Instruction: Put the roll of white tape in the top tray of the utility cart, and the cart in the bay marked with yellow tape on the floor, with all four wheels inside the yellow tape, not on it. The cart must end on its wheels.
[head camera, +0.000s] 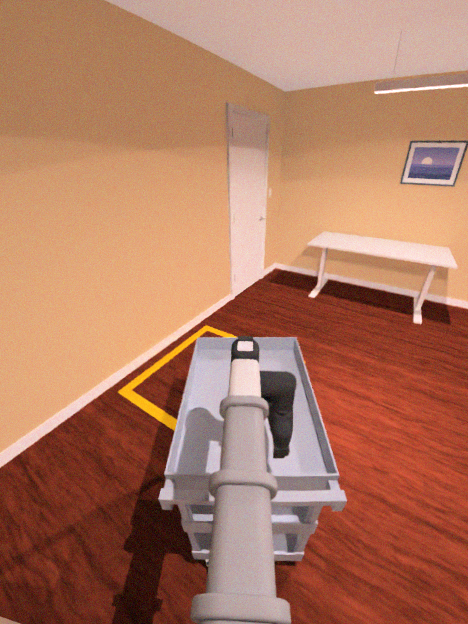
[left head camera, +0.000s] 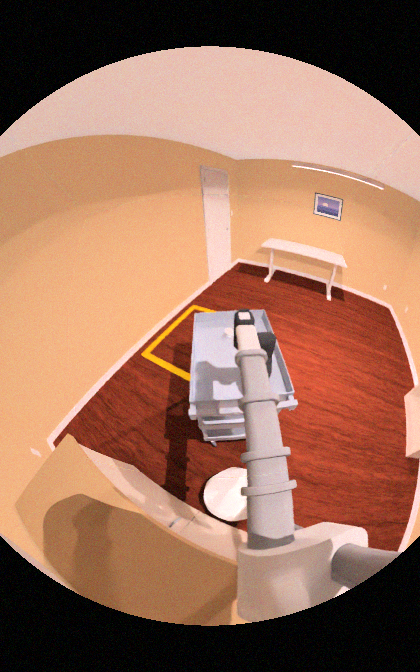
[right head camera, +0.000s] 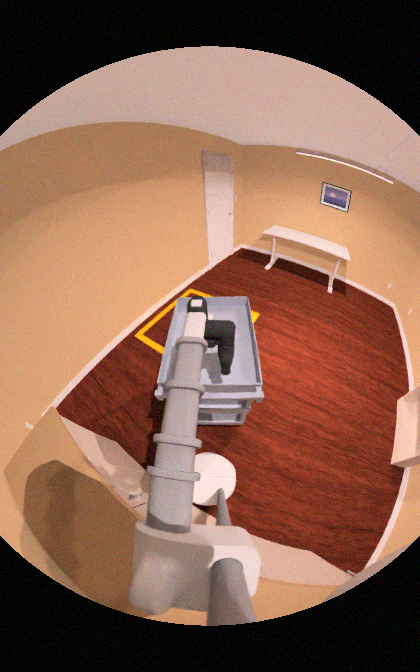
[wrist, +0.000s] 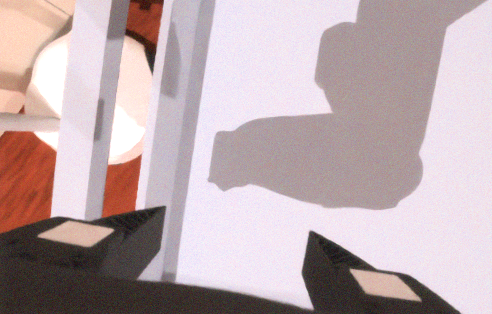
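The grey-blue utility cart (head camera: 302, 496) (left head camera: 212, 345) (right head camera: 220, 395) (wrist: 250, 75) is upright. Its near part stands outside the yellow tape (head camera: 146, 405) (left head camera: 165, 367) (right head camera: 150, 344); its top hides part of the bay, and the far wheels are hidden. A small white thing, apparently the roll of tape (left head camera: 228, 332) (right head camera: 210, 316), lies in the top tray near its far end, partly behind the arm. My gripper (head camera: 281, 451) (right head camera: 226, 371) (wrist: 234, 240) is open and empty over the tray, pointing back towards its near end. The wrist view shows its shadow on the tray floor, and the tape does not show there.
A wall with a white door (head camera: 246, 201) runs along the left, close to the bay. A white table (head camera: 382, 247) stands at the far wall. A white round thing (left head camera: 225, 492) (right head camera: 217, 477) (wrist: 132, 75) is near the cart's near end. A pale box-like piece (right head camera: 405, 430) stands at the right.
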